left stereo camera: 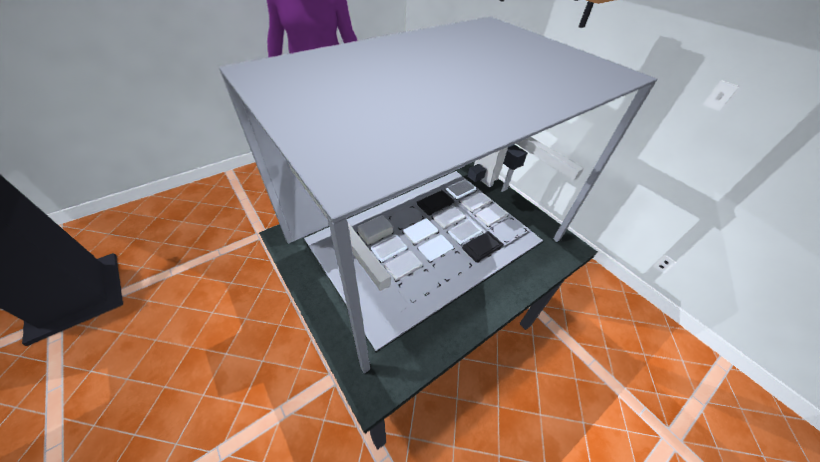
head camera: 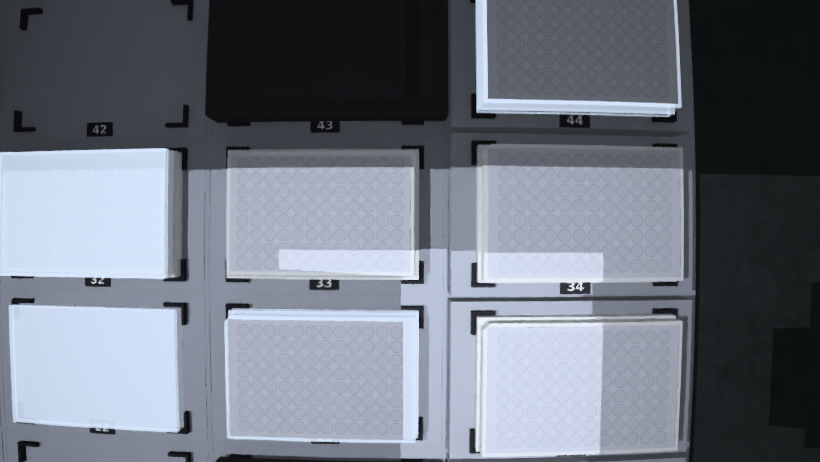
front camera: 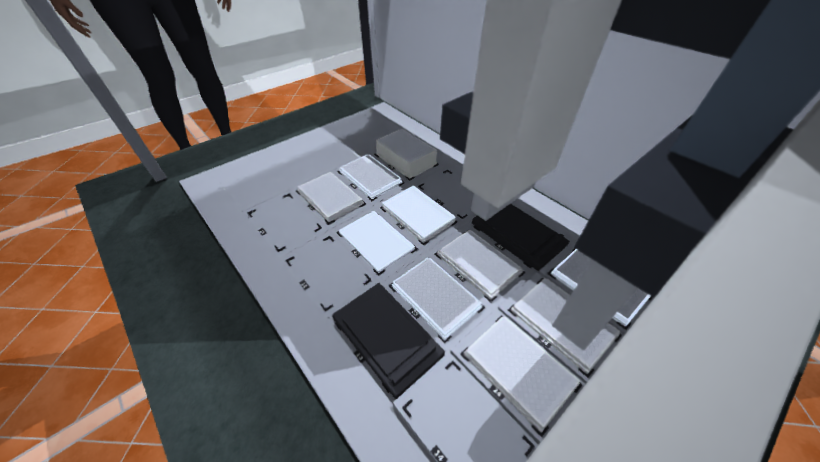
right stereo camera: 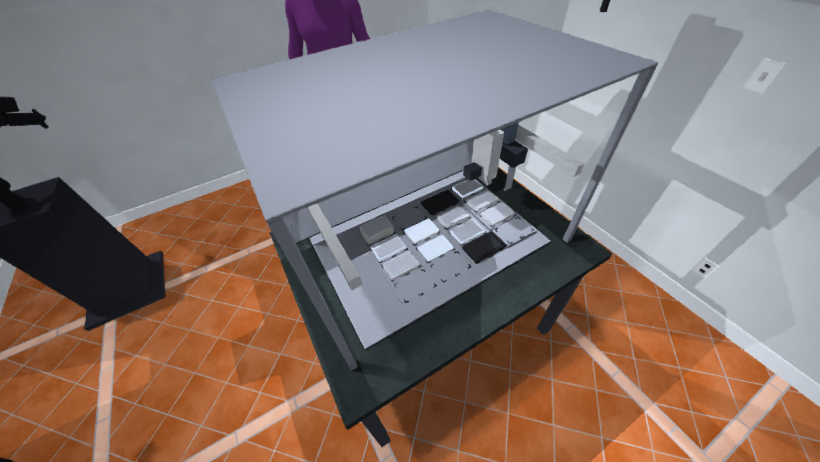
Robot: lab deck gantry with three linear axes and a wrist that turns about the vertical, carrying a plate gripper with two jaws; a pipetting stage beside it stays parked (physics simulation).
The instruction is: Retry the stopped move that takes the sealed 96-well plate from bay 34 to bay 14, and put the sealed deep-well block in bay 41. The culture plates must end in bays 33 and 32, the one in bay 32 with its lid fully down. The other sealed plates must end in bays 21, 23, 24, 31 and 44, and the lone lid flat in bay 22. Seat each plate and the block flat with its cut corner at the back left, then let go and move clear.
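Pixels of known places: gripper, fingertip midpoint: [left stereo camera: 495, 183] [front camera: 595, 306] [right stereo camera: 498, 181]; robot's base, origin of the base link: [left stereo camera: 412, 302] [front camera: 250, 213] [right stereo camera: 406, 302].
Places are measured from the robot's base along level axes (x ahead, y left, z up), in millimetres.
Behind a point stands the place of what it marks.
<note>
My gripper [left stereo camera: 506, 186] {x 581, y 200, z 157 mm} [right stereo camera: 508, 184] {x 581, y 200, z 157 mm} hangs high over the deck's right side. It looks open and empty. One jaw [front camera: 599, 315] {x 591, y 143, z 216 mm} shows in the front view; the other is hidden. The sealed plate [front camera: 532, 304] {x 511, y 239, z 29 mm} [head camera: 579, 212] {x 551, y 257, z 29 mm} lies flat in bay 34. Bay 14 [front camera: 444, 404] {x 521, y 41, z 14 mm} holds no plate. The deep-well block [front camera: 405, 150] {x 81, y 348, z 42 mm} stands in bay 41. Culture plates fill bay 32 [front camera: 418, 212] {x 235, y 252, z 16 mm} [head camera: 86, 212] {x 235, y 258, z 17 mm} and bay 33 [head camera: 321, 212] {x 394, y 258, z 14 mm}. The lone lid [front camera: 375, 241] {x 234, y 144, z 8 mm} [head camera: 94, 367] {x 231, y 151, z 8 mm} lies in bay 22. Sealed plates are in 21 [front camera: 329, 195] {x 72, y 146, z 14 mm}, 31 [front camera: 370, 175] {x 73, y 252, z 14 mm}, 23 [head camera: 318, 378] {x 392, y 151, z 14 mm}, 24 [head camera: 573, 390] {x 549, y 150, z 29 mm} and 44 [head camera: 579, 51] {x 553, y 356, z 29 mm}.
A black object [front camera: 519, 235] {x 408, y 347, z 24 mm} [head camera: 327, 57] {x 399, y 353, z 24 mm} sits in bay 43 and another black object [front camera: 387, 338] {x 407, y 38, z 23 mm} in bay 13. The pale pipetting stage [front camera: 516, 103] hangs left of the gripper. Frame posts [left stereo camera: 605, 160] {x 704, y -113, z 422 mm} stand at the table's corners.
</note>
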